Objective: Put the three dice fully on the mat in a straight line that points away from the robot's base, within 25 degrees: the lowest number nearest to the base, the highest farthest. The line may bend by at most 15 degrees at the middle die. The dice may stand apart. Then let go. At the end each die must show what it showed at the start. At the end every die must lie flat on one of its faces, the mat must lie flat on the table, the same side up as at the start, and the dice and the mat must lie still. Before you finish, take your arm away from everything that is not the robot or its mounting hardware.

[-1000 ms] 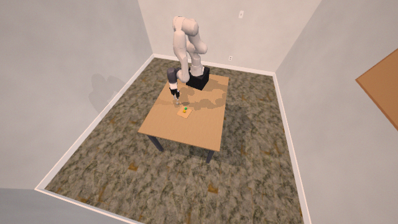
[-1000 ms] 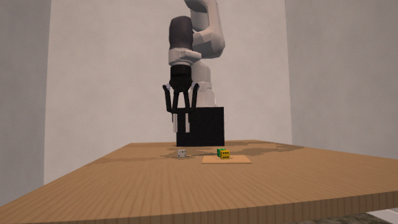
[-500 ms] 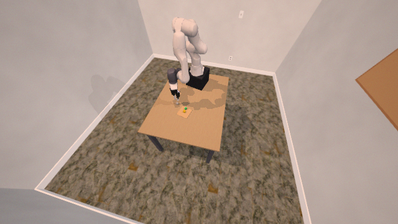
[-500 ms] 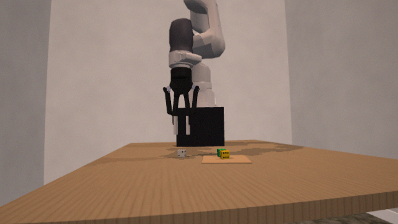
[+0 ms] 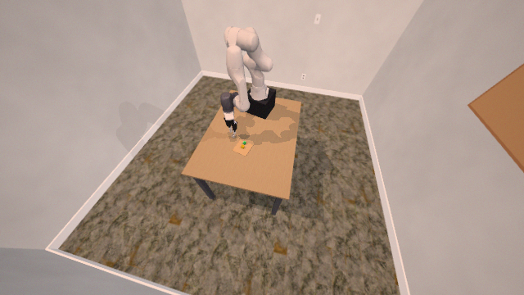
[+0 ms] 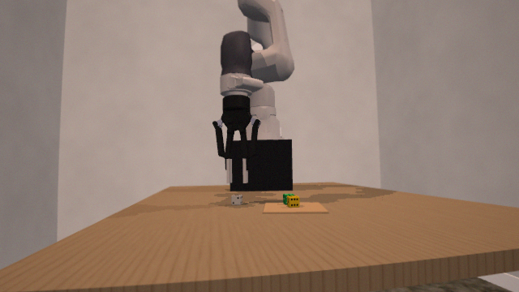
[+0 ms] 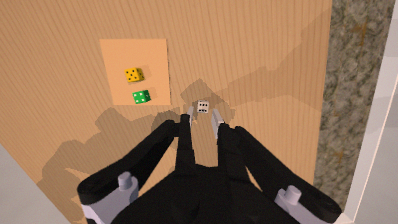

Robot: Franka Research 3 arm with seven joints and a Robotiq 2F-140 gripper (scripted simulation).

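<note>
My gripper is now 8 cm above the white die. Round my hand: tan mat 9 cm ahead, 14 cm to the left, 9 cm below; then green die 4 cm ahead, 13 cm to the left, 7 cm below; then yellow die 9 cm ahead, 13 cm to the left, 7 cm below.
</note>
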